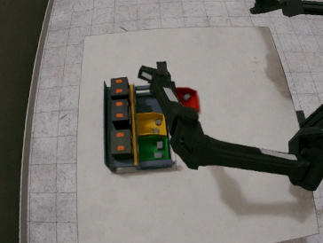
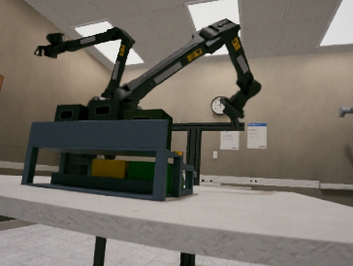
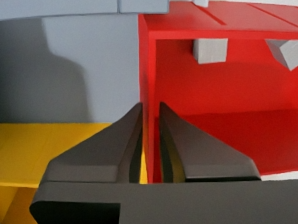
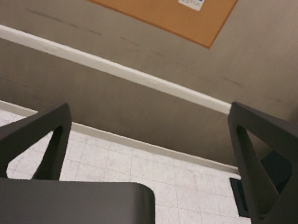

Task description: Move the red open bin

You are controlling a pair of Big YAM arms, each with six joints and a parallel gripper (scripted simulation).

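My left hand is 80 mm past the red bin and 40 mm above it. Also, from my left hand: green bin: 80 mm ahead, 230 mm to the left, 40 mm below; yellow bin: 80 mm ahead, 120 mm to the left, 40 mm below.
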